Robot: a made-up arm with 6 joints.
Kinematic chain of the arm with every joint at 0, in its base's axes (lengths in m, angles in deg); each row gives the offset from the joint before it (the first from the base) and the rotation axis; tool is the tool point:
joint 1: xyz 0 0 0.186 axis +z
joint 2: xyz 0 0 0 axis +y
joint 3: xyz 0 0 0.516 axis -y
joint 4: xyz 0 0 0 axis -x
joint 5: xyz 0.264 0 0 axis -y
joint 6: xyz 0 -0.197 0 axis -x
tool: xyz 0 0 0
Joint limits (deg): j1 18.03..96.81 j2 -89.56..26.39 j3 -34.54..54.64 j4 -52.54..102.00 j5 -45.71..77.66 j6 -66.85..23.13
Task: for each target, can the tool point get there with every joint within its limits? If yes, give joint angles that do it. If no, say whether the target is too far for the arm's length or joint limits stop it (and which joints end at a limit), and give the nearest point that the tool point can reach.
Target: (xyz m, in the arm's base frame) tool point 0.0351 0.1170 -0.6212
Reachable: no: joint limits stop it (at a limit: joint 1, joint 2, joint 3, joint 4) | nearest point 0.0928 0.2336 0.3415 | short by 0.971 m
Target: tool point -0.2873 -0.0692 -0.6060
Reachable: no: joint limits stop it (at a limit: joint 1, joint 2, joint 3, joint 4) | nearest point -0.1878 -0.1871 0.3166 | short by 0.935 m
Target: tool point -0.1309 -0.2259 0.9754
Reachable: yes | joints 38.00 -21.93 44.16 60.35 -22.39 3.45
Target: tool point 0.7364 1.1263 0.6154
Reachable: no: too far | nearest point 0.3057 0.4675 0.6385 | short by 0.787 m
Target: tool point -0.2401 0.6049 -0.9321
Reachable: no: too far | nearest point 0.0829 0.3167 0.3508 | short by 1.354 m
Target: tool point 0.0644 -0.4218 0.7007
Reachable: yes | joints 71.51 -60.03 21.56 -8.48 46.08 -18.41
